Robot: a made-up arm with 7 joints. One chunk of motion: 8 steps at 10 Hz.
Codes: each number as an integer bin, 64 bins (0 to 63) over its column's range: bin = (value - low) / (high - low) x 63, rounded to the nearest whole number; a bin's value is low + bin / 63 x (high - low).
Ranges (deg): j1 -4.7..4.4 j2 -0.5..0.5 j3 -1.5..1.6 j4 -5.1..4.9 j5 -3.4..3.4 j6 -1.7..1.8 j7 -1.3..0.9
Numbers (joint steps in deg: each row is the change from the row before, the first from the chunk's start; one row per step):
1: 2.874 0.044 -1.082 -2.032 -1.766 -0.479 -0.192
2: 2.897 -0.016 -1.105 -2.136 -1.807 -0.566 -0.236
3: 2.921 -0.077 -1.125 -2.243 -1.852 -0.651 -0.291
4: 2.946 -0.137 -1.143 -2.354 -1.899 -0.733 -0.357
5: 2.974 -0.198 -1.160 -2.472 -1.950 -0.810 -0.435
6: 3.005 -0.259 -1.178 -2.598 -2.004 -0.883 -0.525
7: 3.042 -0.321 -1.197 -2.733 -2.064 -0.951 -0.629
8: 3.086 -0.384 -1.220 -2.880 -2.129 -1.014 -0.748
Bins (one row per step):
1: 52 34 8 19 15 22 32
2: 53 30 8 19 15 20 30
3: 53 27 8 18 14 19 29
4: 53 23 7 17 14 17 27
5: 53 19 7 17 13 16 25
6: 53 15 7 16 13 15 22
7: 54 11 6 15 12 13 19
8: 54 7 6 14 12 12 16

